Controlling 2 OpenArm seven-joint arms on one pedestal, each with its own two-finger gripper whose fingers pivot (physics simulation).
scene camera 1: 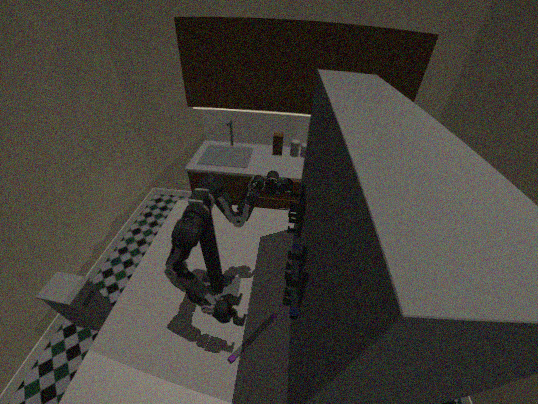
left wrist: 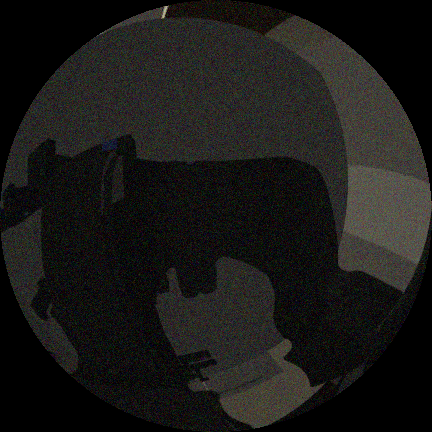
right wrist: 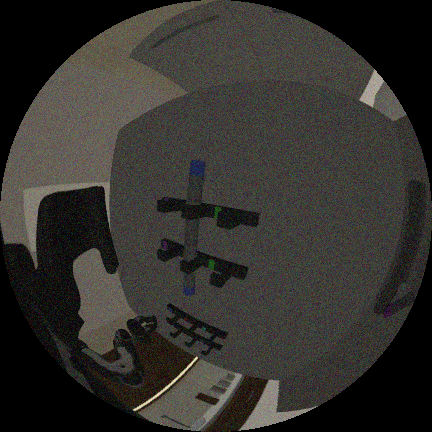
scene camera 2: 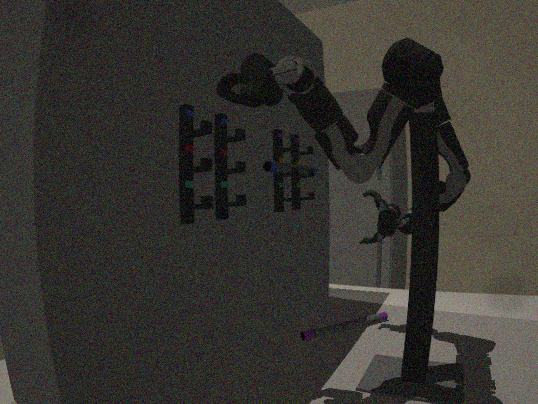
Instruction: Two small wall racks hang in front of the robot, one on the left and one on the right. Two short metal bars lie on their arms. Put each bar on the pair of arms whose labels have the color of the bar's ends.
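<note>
The left rack [scene camera 2: 186, 172] [scene camera 1: 295, 215] has blue, red and teal labels. The right rack [scene camera 2: 278, 197] [right wrist: 245, 217] has purple and green labels and, partly hidden, orange ones. A blue-ended bar [right wrist: 191, 235] lies across its middle arms. A purple-ended bar [scene camera 1: 256, 336] [scene camera 2: 345, 325] is low by the floor below the racks, slanted; whether it touches the floor is unclear. My left gripper [scene camera 2: 220, 88] [scene camera 1: 290, 185] is shut and empty, just above the left rack. My right gripper [scene camera 2: 366, 218] [scene camera 1: 242, 309] is open and empty, in front of and below the right rack.
The racks hang on a tall grey wall block [scene camera 1: 345, 250] [scene camera 2: 125, 275]. The robot's pedestal [scene camera 2: 422, 250] stands before it. A counter [scene camera 1: 270, 162] with a sink is behind at the back in scene camera 1, and a pale box [scene camera 1: 62, 287] stands at the lower left.
</note>
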